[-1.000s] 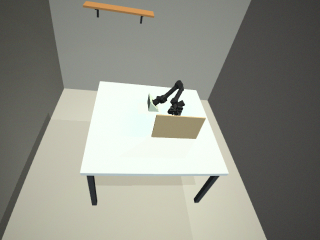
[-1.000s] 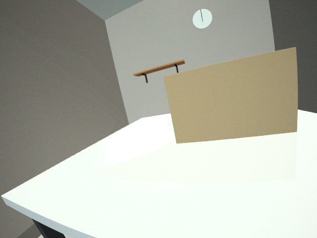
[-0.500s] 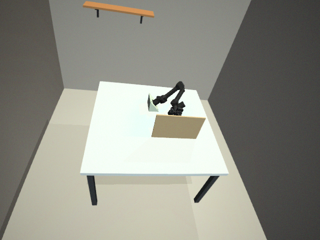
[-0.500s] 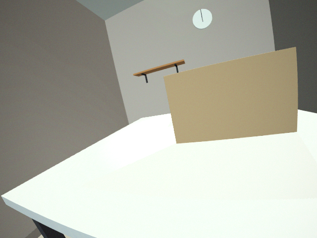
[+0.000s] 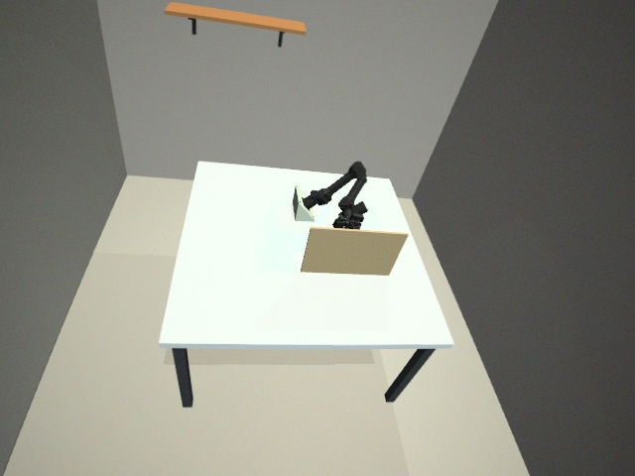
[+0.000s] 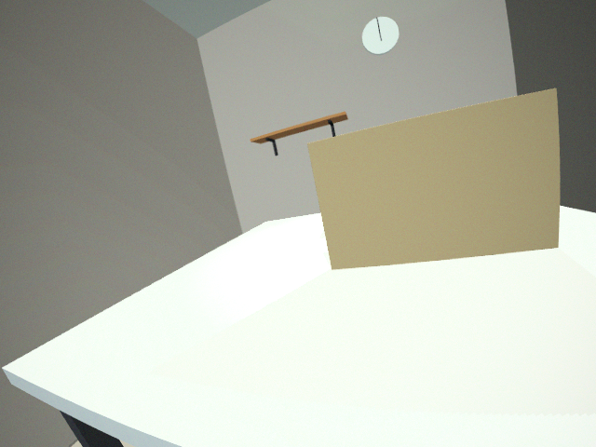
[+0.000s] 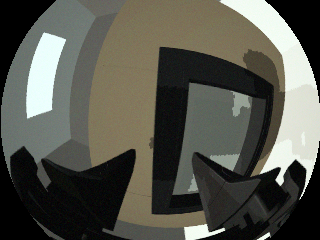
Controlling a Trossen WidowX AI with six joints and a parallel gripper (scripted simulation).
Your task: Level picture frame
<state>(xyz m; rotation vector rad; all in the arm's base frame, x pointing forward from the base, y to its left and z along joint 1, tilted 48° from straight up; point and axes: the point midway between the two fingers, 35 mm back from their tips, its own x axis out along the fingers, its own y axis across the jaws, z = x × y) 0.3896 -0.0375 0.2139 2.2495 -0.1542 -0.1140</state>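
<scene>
Now: the picture frame 50 mm below my gripper tip and 10 mm to the right of it. Round my gripper tip: tan wall panel (60 mm below, 20 mm ahead, 10 mm to the left).
</scene>
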